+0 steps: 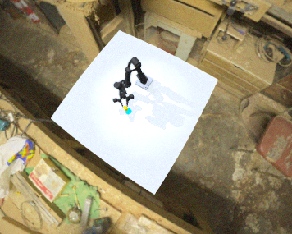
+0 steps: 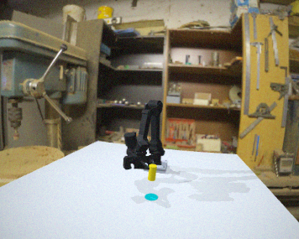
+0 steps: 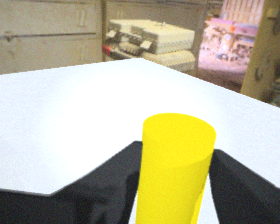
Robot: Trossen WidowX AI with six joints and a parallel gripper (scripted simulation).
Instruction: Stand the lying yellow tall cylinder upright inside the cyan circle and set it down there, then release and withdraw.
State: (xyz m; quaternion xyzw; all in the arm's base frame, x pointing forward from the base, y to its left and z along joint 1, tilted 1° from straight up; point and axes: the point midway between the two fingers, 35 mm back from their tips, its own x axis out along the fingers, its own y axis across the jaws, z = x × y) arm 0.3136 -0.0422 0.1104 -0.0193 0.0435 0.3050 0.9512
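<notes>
Right now the cyan circle is 150 mm below my gripper tip. From my gripper tip the other things lie so: yellow tall cylinder 20 mm below.
</notes>
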